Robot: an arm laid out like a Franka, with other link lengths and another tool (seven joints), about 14 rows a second.
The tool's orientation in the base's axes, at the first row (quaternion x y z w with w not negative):
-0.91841 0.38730 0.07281 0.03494
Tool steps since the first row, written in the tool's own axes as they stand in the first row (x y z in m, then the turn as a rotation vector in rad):
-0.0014 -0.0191 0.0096 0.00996 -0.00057 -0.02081
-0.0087 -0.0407 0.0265 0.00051 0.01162 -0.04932
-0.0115 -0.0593 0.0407 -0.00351 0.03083 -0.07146
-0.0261 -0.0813 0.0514 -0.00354 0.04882 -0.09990
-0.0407 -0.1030 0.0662 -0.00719 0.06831 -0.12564
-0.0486 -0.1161 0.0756 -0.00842 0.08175 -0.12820
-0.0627 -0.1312 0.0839 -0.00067 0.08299 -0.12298
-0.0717 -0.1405 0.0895 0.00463 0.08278 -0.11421
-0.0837 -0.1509 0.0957 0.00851 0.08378 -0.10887
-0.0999 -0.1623 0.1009 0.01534 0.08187 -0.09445
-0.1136 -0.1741 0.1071 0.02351 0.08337 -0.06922
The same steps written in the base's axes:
0.0117 0.0155 -0.0091 0.00949 -0.00915 0.01894
0.0203 0.0377 -0.0244 -0.00271 -0.01441 0.04850
0.0302 0.0544 -0.0379 -0.01689 -0.02764 0.07085
0.0348 0.0813 -0.0459 -0.02676 -0.04360 0.09879
0.0387 0.1086 -0.0580 -0.04050 -0.05772 0.12463
0.0416 0.1244 -0.0659 -0.05070 -0.06654 0.12725
0.0418 0.1459 -0.0717 -0.04680 -0.07225 0.12084
0.0417 0.1594 -0.0757 -0.04394 -0.07479 0.11133
0.0402 0.1759 -0.0798 -0.04255 -0.07758 0.10543
0.0367 0.1959 -0.0823 -0.03801 -0.07933 0.09011
0.0350 0.2146 -0.0861 -0.03614 -0.08311 0.06389

